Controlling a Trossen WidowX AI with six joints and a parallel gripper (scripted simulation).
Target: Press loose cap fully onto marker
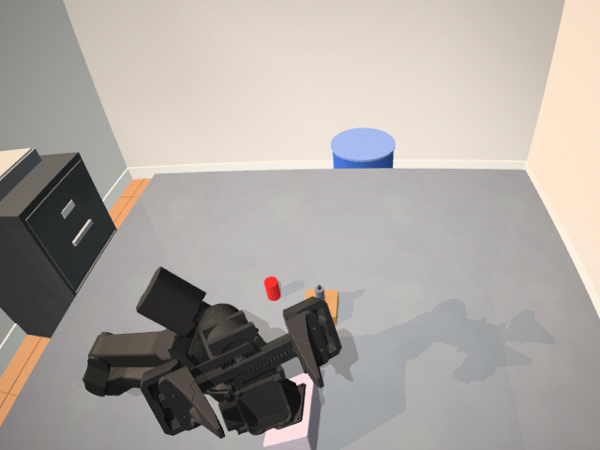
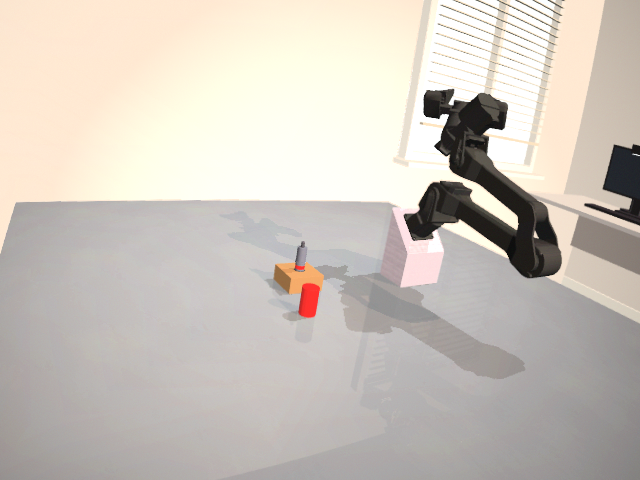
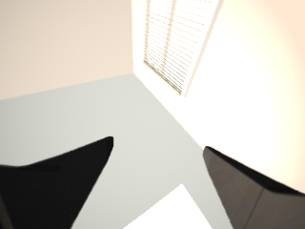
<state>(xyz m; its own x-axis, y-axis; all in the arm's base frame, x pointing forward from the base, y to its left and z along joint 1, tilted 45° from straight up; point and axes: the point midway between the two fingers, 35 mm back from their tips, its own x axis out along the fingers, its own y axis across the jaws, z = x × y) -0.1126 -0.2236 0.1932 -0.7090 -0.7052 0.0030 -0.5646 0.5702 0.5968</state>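
Right now the red cap is 450 mm ahead of my gripper tip, 130 mm to the left of it and 410 mm below it.
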